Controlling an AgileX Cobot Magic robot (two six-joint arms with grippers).
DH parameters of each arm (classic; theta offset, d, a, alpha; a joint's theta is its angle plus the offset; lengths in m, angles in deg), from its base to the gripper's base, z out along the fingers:
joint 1: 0 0.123 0 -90
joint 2: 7.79 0 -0.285 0
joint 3: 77.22 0 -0.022 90
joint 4: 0 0.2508 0 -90
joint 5: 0 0 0.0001 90
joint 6: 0 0.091 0 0
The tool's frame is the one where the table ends.
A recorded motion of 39 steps. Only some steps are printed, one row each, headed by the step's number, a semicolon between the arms.
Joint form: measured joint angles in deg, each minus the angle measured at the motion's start. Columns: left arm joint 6, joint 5, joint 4, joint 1, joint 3, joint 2; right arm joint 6, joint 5, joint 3, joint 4, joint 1, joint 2.
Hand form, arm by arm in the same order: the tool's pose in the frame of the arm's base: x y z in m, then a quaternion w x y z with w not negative. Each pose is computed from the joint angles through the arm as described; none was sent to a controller.
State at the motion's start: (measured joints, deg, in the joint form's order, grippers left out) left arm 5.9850 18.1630 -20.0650 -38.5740 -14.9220 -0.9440; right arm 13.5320 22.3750 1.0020 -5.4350 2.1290 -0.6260
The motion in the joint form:
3: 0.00 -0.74 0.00 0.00 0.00 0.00; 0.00 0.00 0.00 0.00 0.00 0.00
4: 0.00 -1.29 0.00 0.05 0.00 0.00; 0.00 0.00 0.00 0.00 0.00 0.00
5: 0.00 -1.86 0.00 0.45 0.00 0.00; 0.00 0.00 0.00 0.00 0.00 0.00
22: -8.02 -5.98 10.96 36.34 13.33 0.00; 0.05 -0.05 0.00 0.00 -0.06 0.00
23: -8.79 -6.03 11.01 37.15 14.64 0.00; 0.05 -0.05 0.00 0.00 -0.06 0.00
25: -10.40 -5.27 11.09 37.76 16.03 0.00; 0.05 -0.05 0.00 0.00 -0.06 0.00
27: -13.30 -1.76 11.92 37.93 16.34 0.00; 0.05 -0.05 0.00 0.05 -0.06 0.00
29: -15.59 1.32 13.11 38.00 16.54 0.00; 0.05 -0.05 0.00 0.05 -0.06 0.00
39: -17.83 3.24 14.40 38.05 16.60 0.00; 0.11 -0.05 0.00 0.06 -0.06 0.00
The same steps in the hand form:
3: 0.0206 -0.0284 0.2737 0.64406 0.18564 0.65353 -0.35159; 0.0521 -0.0014 0.1729 0.58883 0.05551 0.80535 0.04018
4: 0.0208 -0.0282 0.2745 0.64742 0.18336 0.65071 -0.35186; 0.0521 -0.0014 0.1729 0.58883 0.05551 0.80535 0.04018
5: 0.0211 -0.0277 0.2754 0.65195 0.17902 0.64831 -0.35016; 0.0521 -0.0014 0.1729 0.58883 0.05551 0.80535 0.04018
22: 0.0533 -0.0051 0.2044 0.67277 -0.04442 0.73301 -0.09002; 0.0522 -0.0014 0.1730 0.58918 0.05624 0.80504 0.04018
23: 0.0544 -0.0044 0.1968 0.66476 -0.05512 0.73973 -0.08859; 0.0522 -0.0014 0.1730 0.58918 0.05624 0.80504 0.04018
25: 0.0551 -0.0040 0.1874 0.65005 -0.06977 0.75096 -0.09293; 0.0522 -0.0014 0.1730 0.58918 0.05624 0.80504 0.04018
27: 0.0543 -0.0043 0.1801 0.62292 -0.08526 0.77091 -0.10198; 0.0522 -0.0014 0.1730 0.58914 0.05646 0.80504 0.04055
29: 0.0532 -0.0042 0.1741 0.59959 -0.09544 0.78771 -0.10441; 0.0522 -0.0014 0.1730 0.58914 0.05646 0.80504 0.04055
39: 0.0524 -0.0038 0.1708 0.58511 -0.10545 0.79712 -0.10548; 0.0522 -0.0014 0.1730 0.58911 0.05693 0.80501 0.04093

